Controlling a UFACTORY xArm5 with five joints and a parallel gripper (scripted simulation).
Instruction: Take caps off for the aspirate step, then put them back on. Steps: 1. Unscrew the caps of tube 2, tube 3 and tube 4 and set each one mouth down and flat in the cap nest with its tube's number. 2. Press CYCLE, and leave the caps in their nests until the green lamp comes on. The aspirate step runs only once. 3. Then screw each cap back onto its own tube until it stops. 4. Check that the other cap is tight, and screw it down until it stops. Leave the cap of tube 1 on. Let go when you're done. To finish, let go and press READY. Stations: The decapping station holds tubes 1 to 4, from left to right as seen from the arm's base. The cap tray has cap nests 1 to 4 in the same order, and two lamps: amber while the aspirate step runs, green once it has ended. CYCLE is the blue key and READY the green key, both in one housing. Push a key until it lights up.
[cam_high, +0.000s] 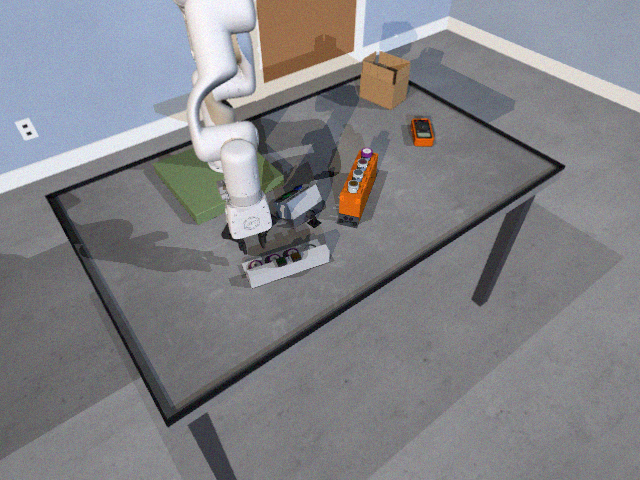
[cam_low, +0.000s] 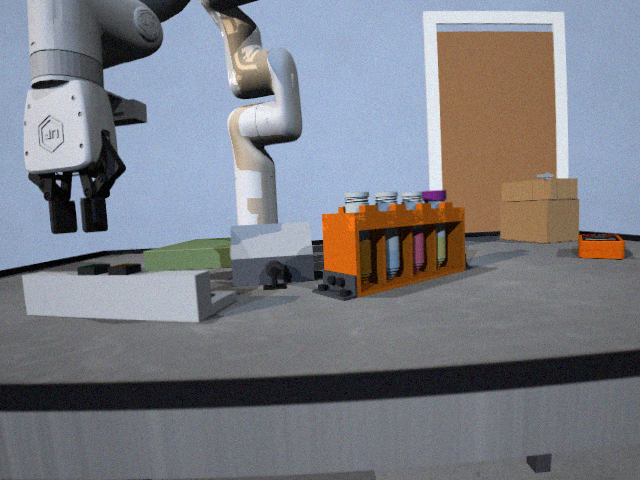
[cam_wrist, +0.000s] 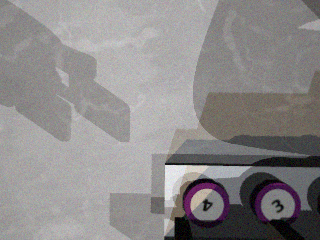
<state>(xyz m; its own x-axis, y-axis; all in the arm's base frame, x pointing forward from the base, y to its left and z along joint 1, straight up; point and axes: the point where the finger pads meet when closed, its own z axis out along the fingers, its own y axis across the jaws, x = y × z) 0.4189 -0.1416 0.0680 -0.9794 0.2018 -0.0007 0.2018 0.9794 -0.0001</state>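
Right now my hand is 150 mm past the blue CYCLE key, 230 mm to the right of it and 40 mm above it. Round my hand: tube 80 mm behind, 420 mm to the left, 60 mm below; then green READY key 140 mm behind, 190 mm to the left, 40 mm below; then grey key housing 130 mm behind, 210 mm to the left, 50 mm below.
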